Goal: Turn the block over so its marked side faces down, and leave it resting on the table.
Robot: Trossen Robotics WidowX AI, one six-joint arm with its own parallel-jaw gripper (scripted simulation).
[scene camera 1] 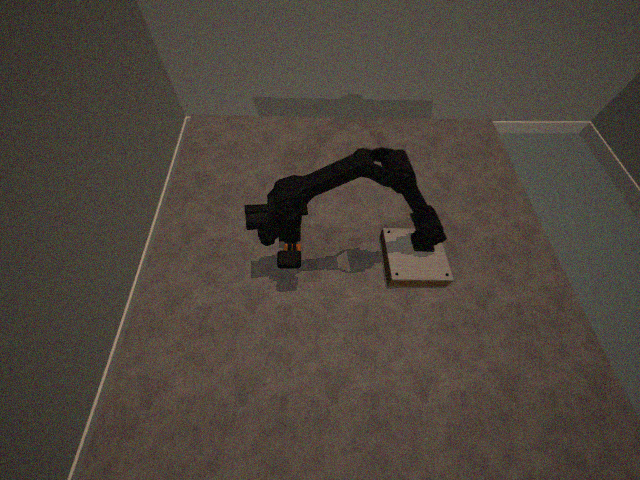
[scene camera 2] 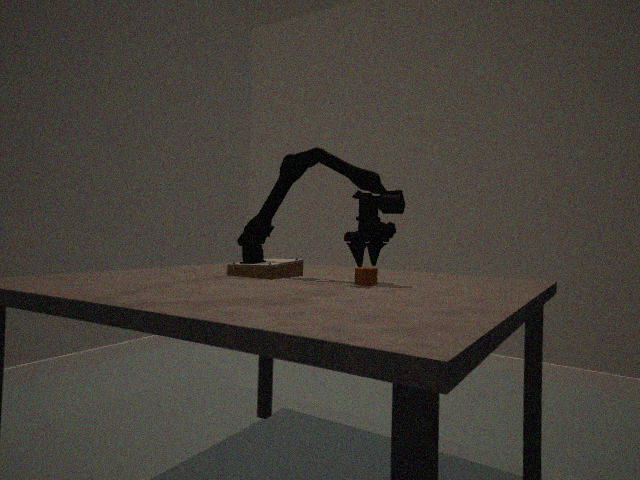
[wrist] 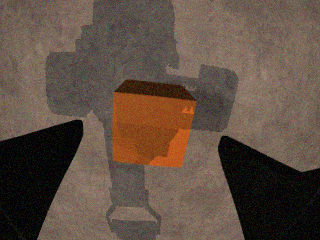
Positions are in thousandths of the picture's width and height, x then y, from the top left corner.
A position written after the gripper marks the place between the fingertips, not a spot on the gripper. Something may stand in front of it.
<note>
The gripper (scene camera 2: 573, 555) is open, with nothing in its grasp. Also in view: an orange block (wrist: 473, 510).
The gripper is seen too in scene camera 1 (scene camera 1: 455, 522) and in the wrist view (wrist: 477, 565).
</note>
